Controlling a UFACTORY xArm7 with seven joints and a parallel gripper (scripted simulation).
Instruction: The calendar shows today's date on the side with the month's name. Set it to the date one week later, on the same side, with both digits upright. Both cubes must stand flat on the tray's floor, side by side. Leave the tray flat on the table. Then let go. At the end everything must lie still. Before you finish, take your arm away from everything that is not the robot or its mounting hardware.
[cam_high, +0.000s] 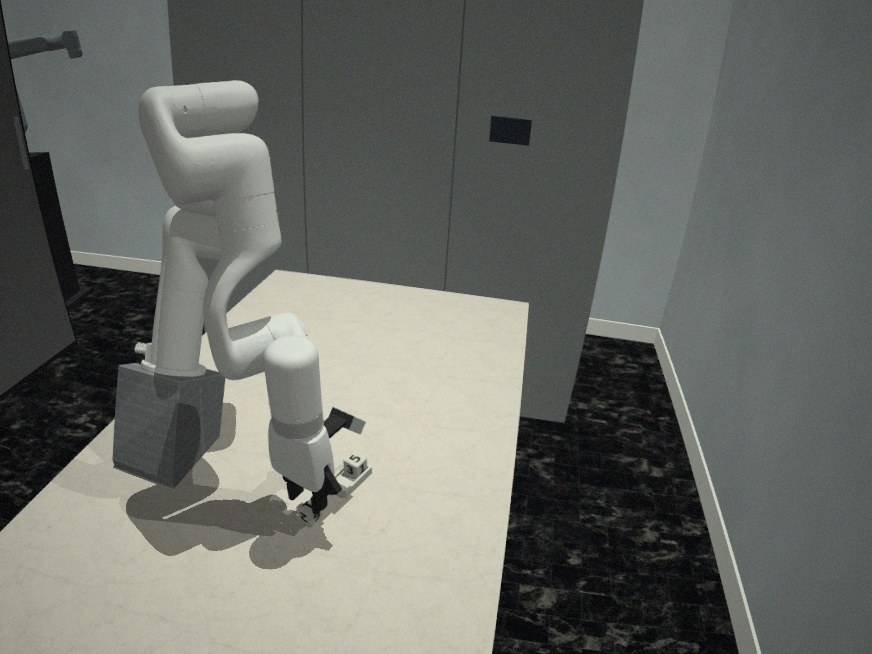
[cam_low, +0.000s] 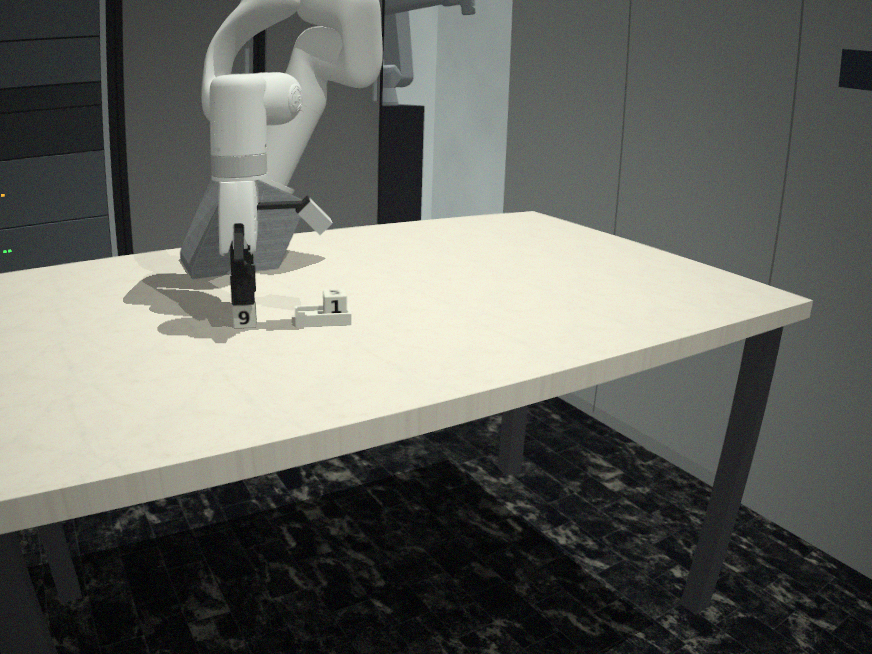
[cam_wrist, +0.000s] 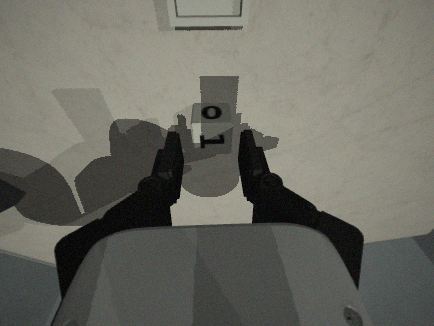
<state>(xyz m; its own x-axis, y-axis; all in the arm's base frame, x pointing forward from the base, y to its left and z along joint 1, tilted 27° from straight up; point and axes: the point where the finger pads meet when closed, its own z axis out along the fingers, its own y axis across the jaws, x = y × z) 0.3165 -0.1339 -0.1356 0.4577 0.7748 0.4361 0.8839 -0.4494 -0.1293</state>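
Right now my hand is 40 mm above the digit cube. The rest, counted from my hand: tray (50 mm ahead, 100 mm to the left, 50 mm below).
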